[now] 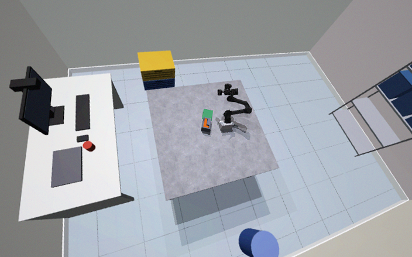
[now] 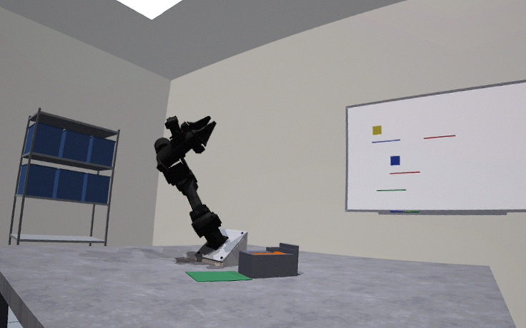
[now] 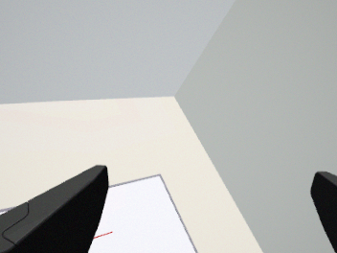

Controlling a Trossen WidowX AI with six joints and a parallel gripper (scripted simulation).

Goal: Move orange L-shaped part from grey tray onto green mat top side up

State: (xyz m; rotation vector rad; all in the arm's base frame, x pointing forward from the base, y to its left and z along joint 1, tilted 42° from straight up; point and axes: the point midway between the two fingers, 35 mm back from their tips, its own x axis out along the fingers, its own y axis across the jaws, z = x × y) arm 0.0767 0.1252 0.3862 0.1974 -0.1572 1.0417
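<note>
My gripper tip is now 410 mm above the orange L-shaped part, 160 mm to the right of it and 130 mm short of it. From my gripper tip the other things lie so: green mat (470 mm below, 90 mm ahead).
</note>
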